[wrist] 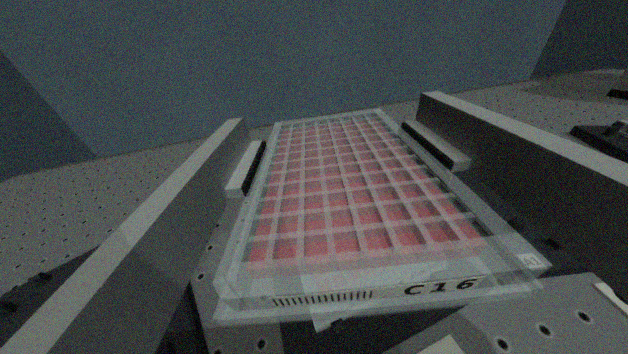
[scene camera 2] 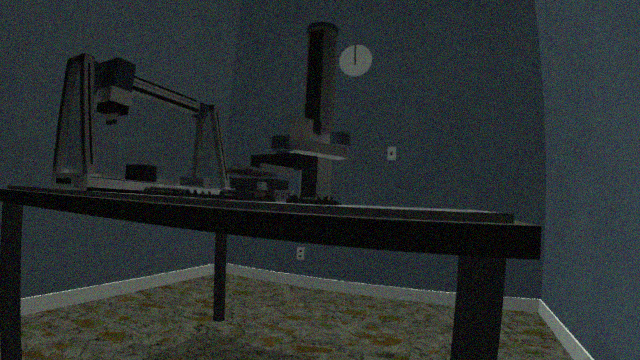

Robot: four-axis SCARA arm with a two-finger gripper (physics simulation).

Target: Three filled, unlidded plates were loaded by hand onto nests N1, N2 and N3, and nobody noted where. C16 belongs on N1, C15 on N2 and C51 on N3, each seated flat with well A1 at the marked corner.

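Places are measured from the arm's base along level axes (x down, y ahead, z right), in millimetres.
Pixels of known places: gripper, fingertip midpoint: [wrist: 331, 122] [scene camera 2: 245, 166].
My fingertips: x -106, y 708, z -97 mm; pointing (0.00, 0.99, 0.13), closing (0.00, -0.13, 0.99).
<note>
For each thing: its top centre in the pictures, then the offset to it from my fingertips. "spot": a spot on its surface instead.
- Plate C16 at its top centre: [wrist: 338, 154] [scene camera 2: 251, 170] dx +8, dy -24, dz -3 mm
- hanging head at a spot on its surface: [scene camera 2: 116, 75] spot: dx -326, dy +67, dz +563 mm
- dark box at a spot on its surface: [scene camera 2: 141, 172] spot: dx +6, dy -143, dz +624 mm
- dark fixture at a spot on its surface: [wrist: 602, 141] spot: dx +83, dy +20, dz +313 mm
Plate C16 [wrist: 345, 200], clear with pink-red filled wells, lies between the gripper's two pads in the wrist view. Its barcode and label face the camera, and an A1 tag shows at its near right corner. My gripper [wrist: 331, 122] is shut on it, one pad along each long side. Dark fixture parts show below and beside the plate, partly hidden by it and the fingers; I cannot tell which nest they belong to. C15 and C51 do not show in the wrist view. In scene camera 2 the gripper and plates are too dark to make out.
In scene camera 2 the arm's column [scene camera 2: 327, 80] stands on the dark table [scene camera 2: 375, 230]. A gantry frame [scene camera 2: 74, 125] with a hanging head [scene camera 2: 116, 75] stands at the left, with a dark box [scene camera 2: 141, 172] near it. A dark fixture [wrist: 602, 141] lies at the right in the wrist view.
</note>
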